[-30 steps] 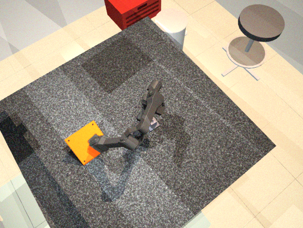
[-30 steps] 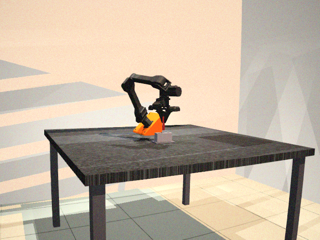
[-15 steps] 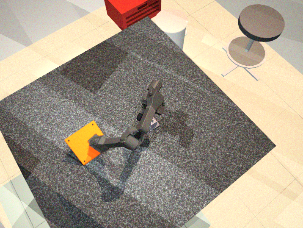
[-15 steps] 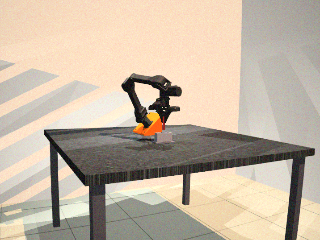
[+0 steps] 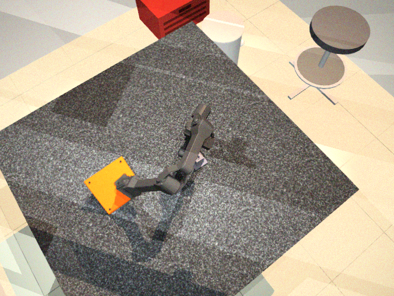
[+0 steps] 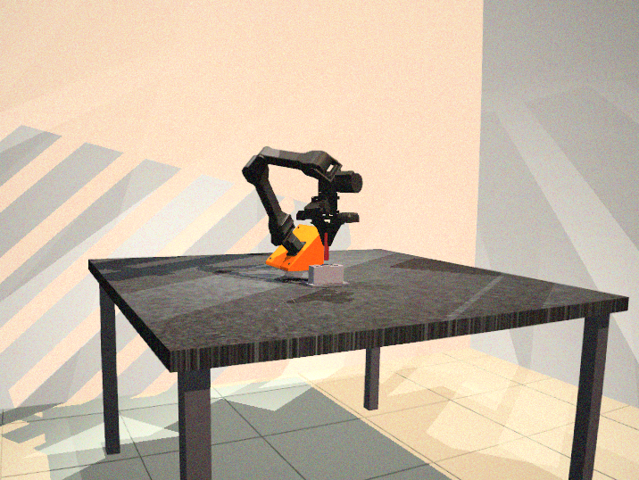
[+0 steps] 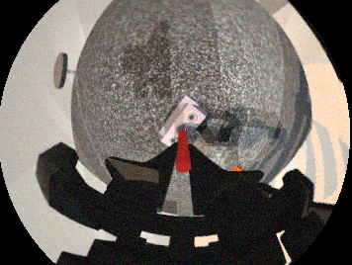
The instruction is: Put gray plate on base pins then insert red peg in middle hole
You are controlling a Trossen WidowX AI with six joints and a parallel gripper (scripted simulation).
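Right now my gripper tip is 70 mm above the gray plate. Round my gripper tip: red peg right at my gripper tip; then base 110 mm below.
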